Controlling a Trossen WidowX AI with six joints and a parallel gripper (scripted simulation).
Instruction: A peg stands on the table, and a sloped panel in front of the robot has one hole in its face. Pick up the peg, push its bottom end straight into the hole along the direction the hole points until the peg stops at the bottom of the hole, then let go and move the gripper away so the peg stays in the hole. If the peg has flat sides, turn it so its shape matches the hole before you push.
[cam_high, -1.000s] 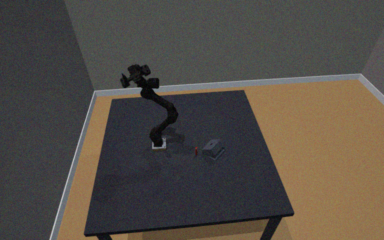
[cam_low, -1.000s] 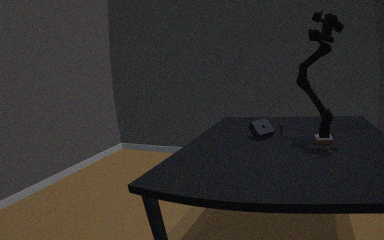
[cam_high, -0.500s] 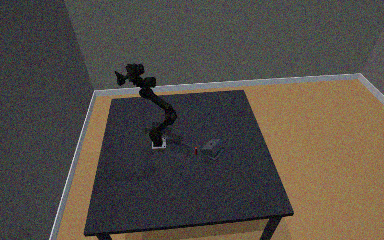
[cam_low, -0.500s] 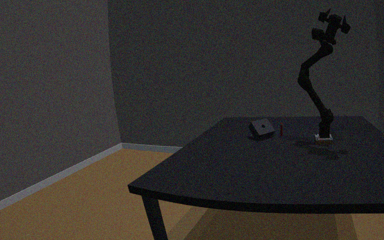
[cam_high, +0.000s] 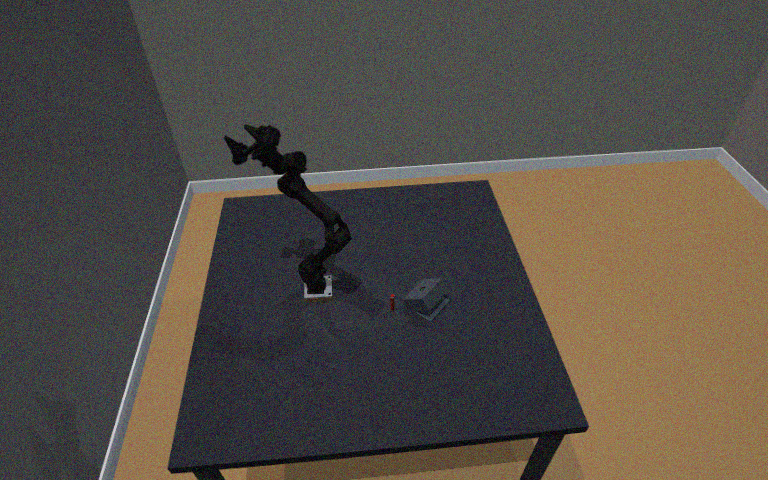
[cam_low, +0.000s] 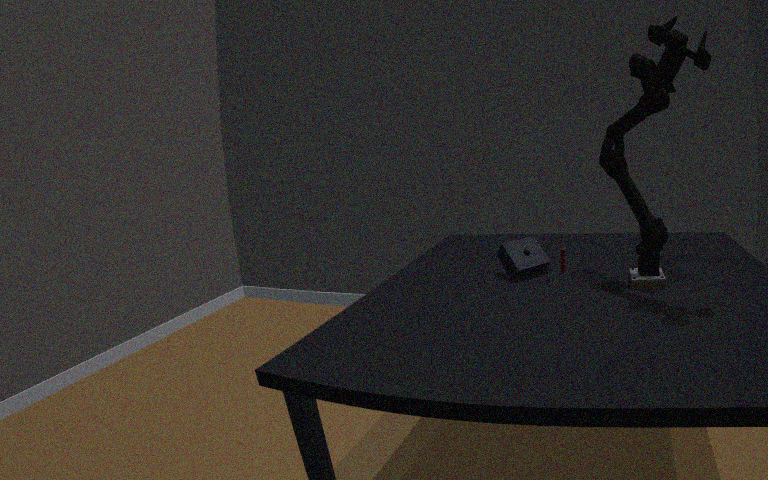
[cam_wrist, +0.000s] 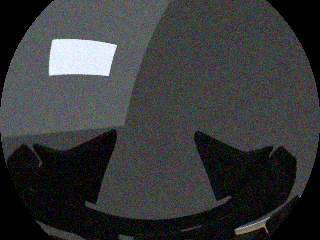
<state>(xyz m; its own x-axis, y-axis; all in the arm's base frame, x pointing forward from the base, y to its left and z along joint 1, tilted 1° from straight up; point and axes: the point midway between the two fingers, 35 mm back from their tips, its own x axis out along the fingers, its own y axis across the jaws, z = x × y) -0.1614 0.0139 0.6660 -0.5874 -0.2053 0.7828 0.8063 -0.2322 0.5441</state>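
My gripper tip is now 47 cm short of the red peg, 10 cm to the left of it and 67 cm above it. The rest, counted from my gripper tip: grey sloped panel 59 cm ahead, 7 cm to the right, 68 cm below.
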